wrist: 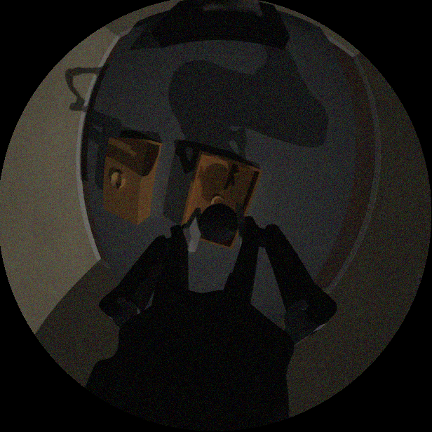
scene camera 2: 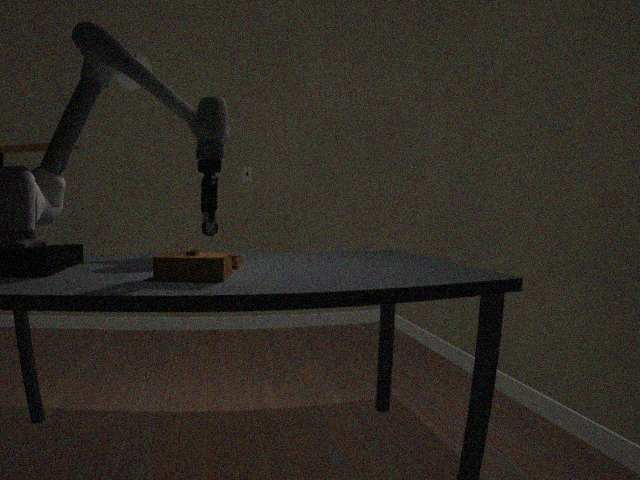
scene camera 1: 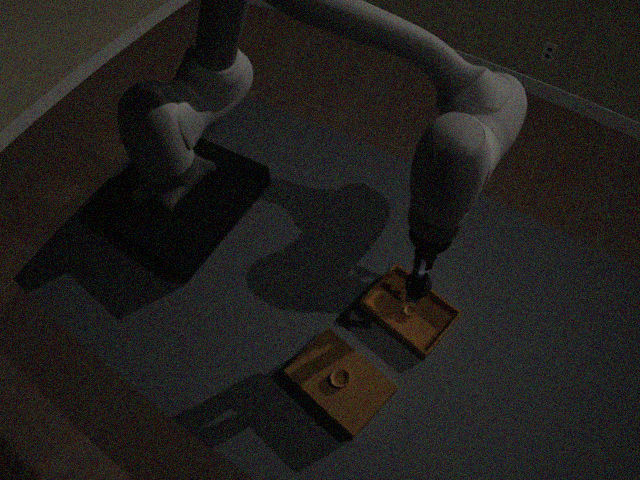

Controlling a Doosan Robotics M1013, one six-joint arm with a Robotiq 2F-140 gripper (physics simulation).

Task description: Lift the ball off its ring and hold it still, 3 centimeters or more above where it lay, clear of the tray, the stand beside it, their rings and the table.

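Places are measured from the arm's base along level axes (x back, y left, z down), in centimetres.
Pixels of known places: gripper, between the fingertips: (scene camera 2: 208, 234); arm's base, origin of its link: (scene camera 2: 14, 247) (scene camera 1: 171, 175).
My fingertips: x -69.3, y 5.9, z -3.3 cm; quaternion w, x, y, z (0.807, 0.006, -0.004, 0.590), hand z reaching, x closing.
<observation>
Ahead of a thing's pixels: the offset from my fingertips to its top centre. "*": to the spot under its first point. Level surfaces: height alone.
The dark ball (scene camera 1: 417, 288) (scene camera 2: 209, 226) (wrist: 218, 225) is between the fingertips of my gripper (scene camera 1: 419, 283) (scene camera 2: 209, 222) (wrist: 218, 214), which is shut on it. The orange tray @(dx -0.6, dy -0.7, dz +7.2 cm) (scene camera 1: 421, 330) (scene camera 2: 237, 262) (wrist: 197, 192) is below the ball. Its small ring @(* dx +0.0, dy -0.8, dz +9.7 cm) (scene camera 1: 407, 310) (wrist: 216, 198) shows on the tray floor with no ball on it. In the scene camera 2 view, a wide gap shows between the ball's underside and the tray and table. The ball touches neither the tray nor the stand.
The orange stand (scene camera 1: 367, 400) (scene camera 2: 191, 269) (wrist: 127, 202) is beside the tray, with its own ring @(* dx +1.0, dy -22.9, dz +3.2 cm) (scene camera 1: 347, 379) (scene camera 2: 192, 252) (wrist: 114, 179) on top. Both are on the grey table @(dz +10.0 cm) (scene camera 1: 516, 361) (scene camera 2: 320, 273) (wrist: 295, 190). The black robot base plate (scene camera 1: 222, 206) is farther left in scene camera 1.
</observation>
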